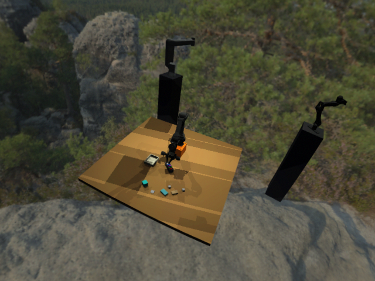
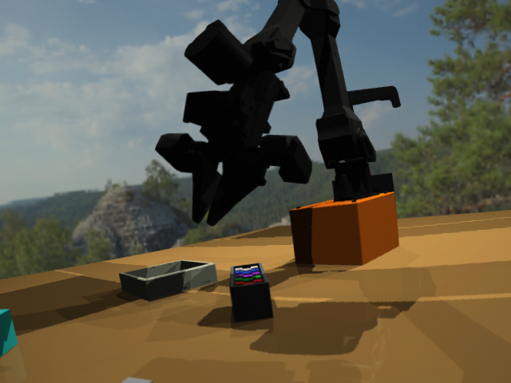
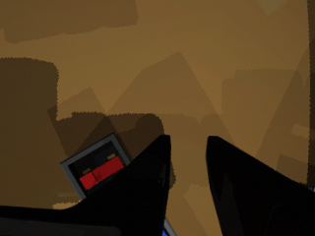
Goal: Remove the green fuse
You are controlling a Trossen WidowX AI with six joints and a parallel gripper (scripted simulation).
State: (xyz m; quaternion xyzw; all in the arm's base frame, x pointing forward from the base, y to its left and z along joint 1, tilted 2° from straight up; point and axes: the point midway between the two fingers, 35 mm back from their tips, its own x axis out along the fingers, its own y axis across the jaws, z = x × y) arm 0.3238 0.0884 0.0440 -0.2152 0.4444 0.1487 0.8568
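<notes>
The green fuse is 80 mm below my gripper tip, 40 mm behind it and 10 mm to the left of it. The rest, counted from my gripper tip: blue fuse (80 mm below, 60 mm behind, 30 mm to the right); purple fuse (80 mm below, 50 mm behind, 10 mm to the right); red fuse (80 mm below, 30 mm behind, 20 mm to the left).
</notes>
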